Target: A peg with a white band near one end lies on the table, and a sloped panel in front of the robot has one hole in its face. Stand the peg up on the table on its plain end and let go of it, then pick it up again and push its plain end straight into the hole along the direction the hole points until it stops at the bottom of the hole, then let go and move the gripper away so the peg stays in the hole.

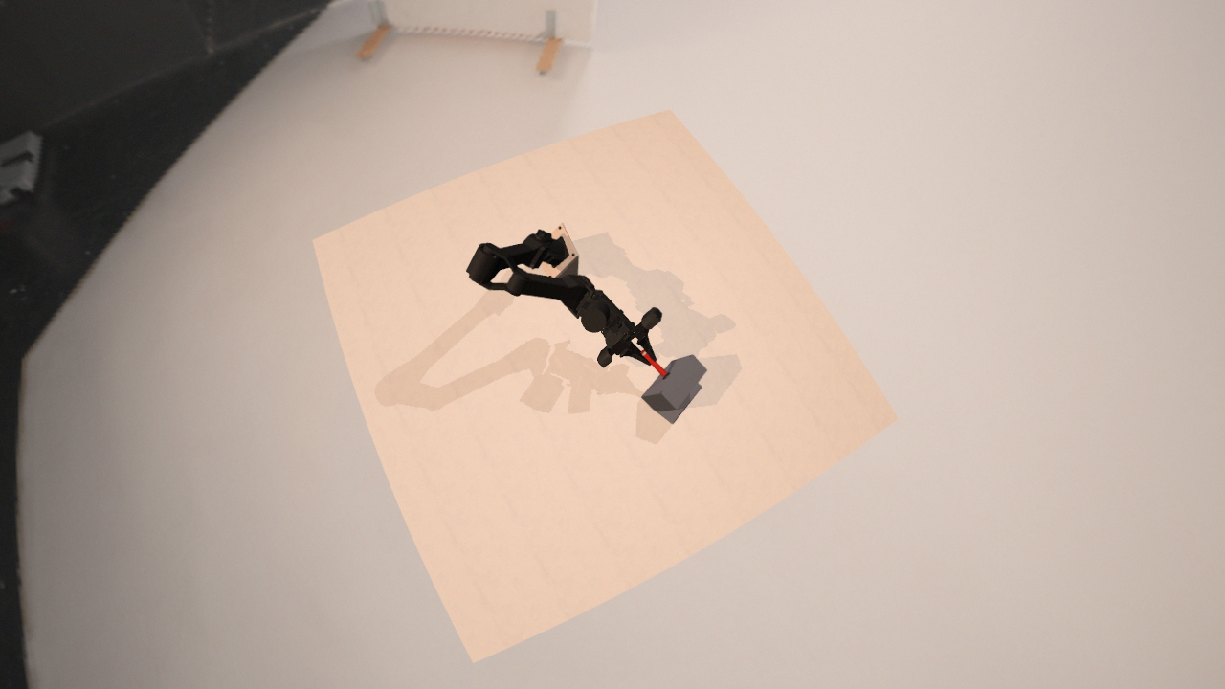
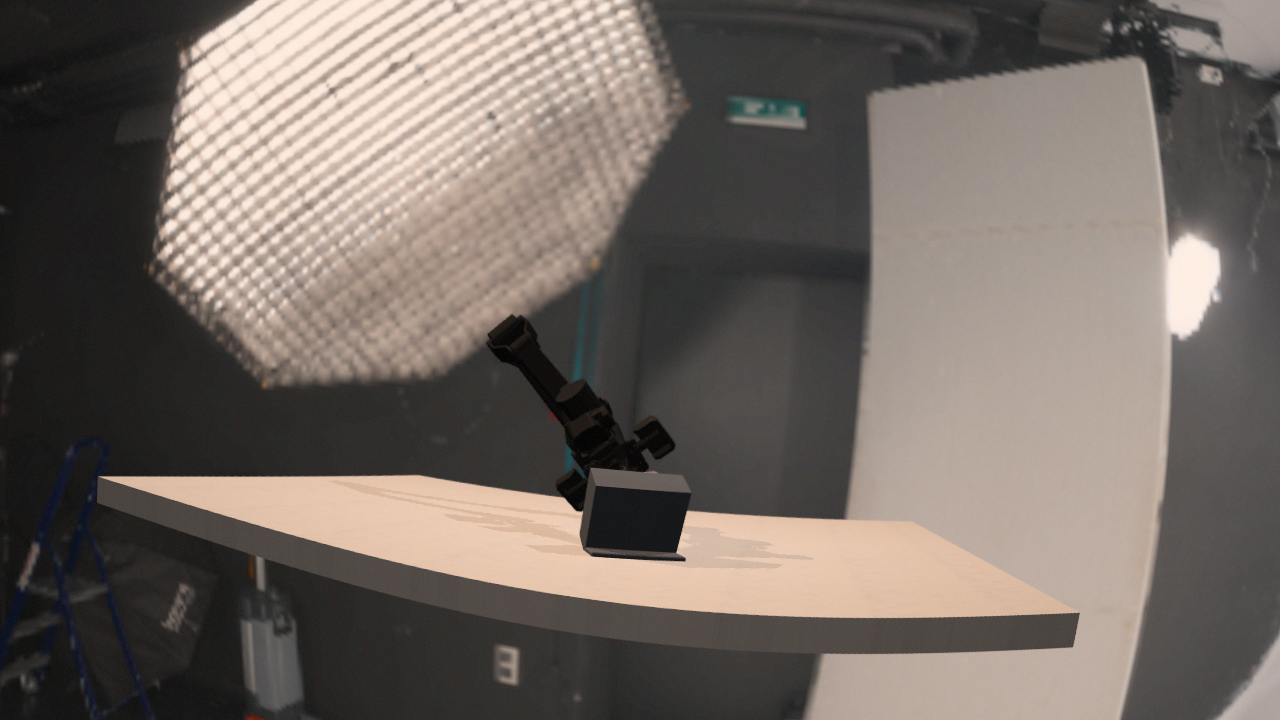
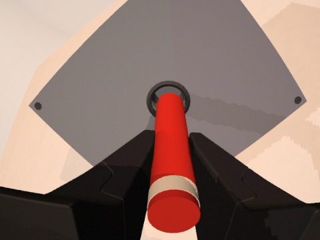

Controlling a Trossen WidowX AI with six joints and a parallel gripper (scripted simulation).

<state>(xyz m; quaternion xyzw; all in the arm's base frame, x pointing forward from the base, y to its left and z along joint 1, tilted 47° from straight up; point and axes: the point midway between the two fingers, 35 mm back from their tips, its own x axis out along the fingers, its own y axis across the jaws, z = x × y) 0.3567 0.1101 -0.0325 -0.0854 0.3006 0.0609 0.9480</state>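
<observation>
Right now my gripper tip is 60 mm short of the dark grey sloped panel, 40 mm to the right of it and 30 mm above it. From my gripper tip the other things lie so: red peg: 10 mm to the right, 10 mm behind, 10 mm above.
</observation>
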